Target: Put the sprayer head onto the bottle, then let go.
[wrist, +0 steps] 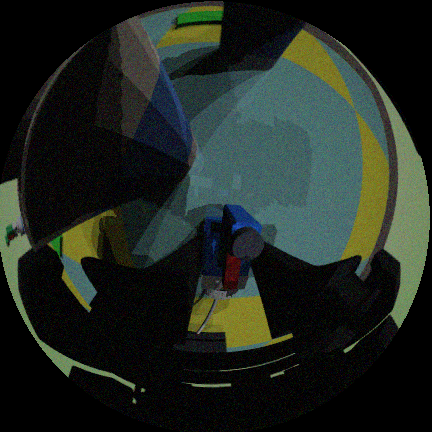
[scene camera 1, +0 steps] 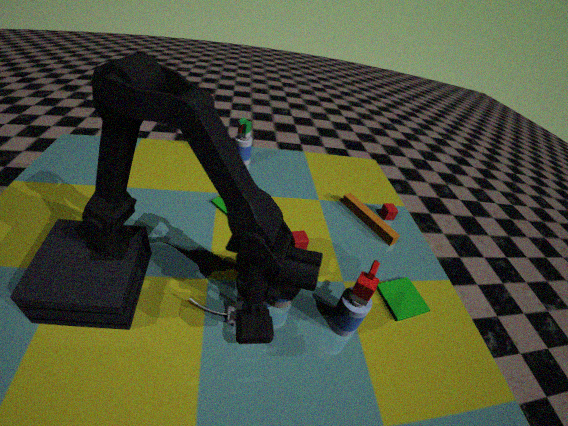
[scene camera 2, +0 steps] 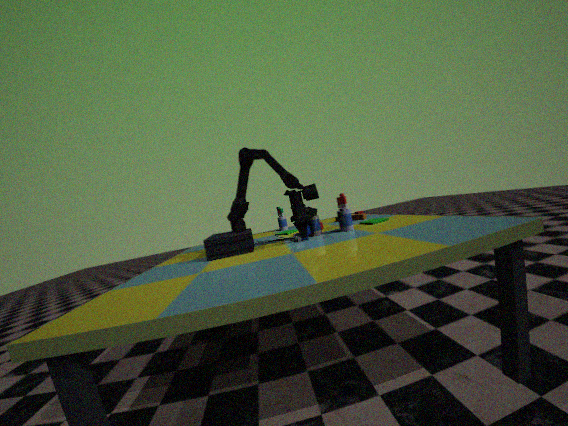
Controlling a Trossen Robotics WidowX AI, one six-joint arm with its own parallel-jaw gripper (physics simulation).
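Pixels of known places: gripper, fingertip midpoint: [wrist: 225,240] [scene camera 1: 250,316] [scene camera 2: 304,236]; arm's base, origin of the base link: [scene camera 1: 110,247] [scene camera 2: 238,231].
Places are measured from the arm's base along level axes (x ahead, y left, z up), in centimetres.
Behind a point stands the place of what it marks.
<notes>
The blue sprayer head [wrist: 241,218] {z -3.8, x 31.4, y -12.9 cm} with a red trigger and grey collar lies low at the mat. Its collar and pale tube also show beside the gripper in scene camera 1 [scene camera 1: 231,316] {z -6.0, x 24.3, y -13.4 cm}. My gripper [scene camera 1: 246,320] {z -7.8, x 28.3, y -12.7 cm} [scene camera 2: 303,235] {z -7.8, x 28.3, y -12.7 cm} [wrist: 225,240] {z -7.8, x 28.3, y -12.7 cm} points down at the mat, and its two dark fingers are shut on the sprayer head, one on each side. The headless bottle [scene camera 1: 279,313] {z -8.7, x 35.0, y -10.6 cm} [scene camera 2: 315,226] {z -4.6, x 35.2, y -10.6 cm} [wrist: 167,107] stands upright right beside the gripper. In scene camera 1 it is partly hidden behind the arm, and it looms large at the left of the wrist view.
A bottle with a red sprayer [scene camera 1: 349,316] {z -1.5, x 46.4, y -18.3 cm} [scene camera 2: 345,221] {z -4.4, x 46.8, y -18.7 cm} stands to the right, near a green tile [scene camera 1: 404,299] {z -8.0, x 65.9, y -12.4 cm} [scene camera 2: 375,220] {z -8.0, x 65.5, y -13.9 cm}. A wooden bar [scene camera 1: 370,218] {z -6.1, x 67.7, y 15.1 cm} and a red cube [scene camera 1: 389,211] {z -5.2, x 75.4, y 17.3 cm} lie farther back. Another red cube [scene camera 1: 300,240] {z -5.0, x 42.9, y 5.8 cm} is behind the arm. A green-topped bottle [scene camera 1: 244,150] {z -2.5, x 32.0, y 46.5 cm} [scene camera 2: 282,223] {z -4.1, x 30.9, y 46.6 cm} stands at the back.
</notes>
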